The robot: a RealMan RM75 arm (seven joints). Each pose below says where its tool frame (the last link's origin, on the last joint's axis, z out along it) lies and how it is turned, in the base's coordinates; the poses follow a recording.
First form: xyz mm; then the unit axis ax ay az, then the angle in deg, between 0 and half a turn.
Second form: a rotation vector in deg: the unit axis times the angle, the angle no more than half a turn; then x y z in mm. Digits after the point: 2 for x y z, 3 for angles.
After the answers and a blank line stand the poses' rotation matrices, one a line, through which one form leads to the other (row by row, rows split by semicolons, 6 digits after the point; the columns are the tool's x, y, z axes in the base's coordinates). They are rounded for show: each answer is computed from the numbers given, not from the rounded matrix.
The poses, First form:
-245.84 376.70 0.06 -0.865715 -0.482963 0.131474 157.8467
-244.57 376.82 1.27 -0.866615 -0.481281 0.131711 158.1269
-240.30 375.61 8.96 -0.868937 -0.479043 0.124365 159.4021
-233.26 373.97 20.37 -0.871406 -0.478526 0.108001 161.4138
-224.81 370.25 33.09 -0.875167 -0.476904 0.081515 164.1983
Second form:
-136.650 -76.234 20.753 -245.84 376.70 0.06
-137.035 -76.103 20.827 -244.57 376.82 1.27
-138.510 -76.360 19.824 -240.30 375.61 8.96
-140.657 -77.241 17.433 -233.26 373.97 20.37
-143.701 -78.307 13.385 -224.81 370.25 33.09

0.517418 0.755773 -0.401354; 0.854927 -0.476891 0.204142; -0.037117 -0.448755 -0.892883
0.519966 0.755075 -0.399370; 0.853214 -0.481424 0.200643; -0.040766 -0.445076 -0.894565
0.525761 0.762153 -0.377753; 0.849658 -0.491778 0.190355; -0.040691 -0.421042 -0.906128
0.531248 0.777810 -0.335838; 0.846656 -0.501814 0.177077; -0.030796 -0.378411 -0.925125
0.540681 0.796772 -0.269848; 0.841167 -0.515930 0.162035; -0.010117 -0.314596 -0.949172

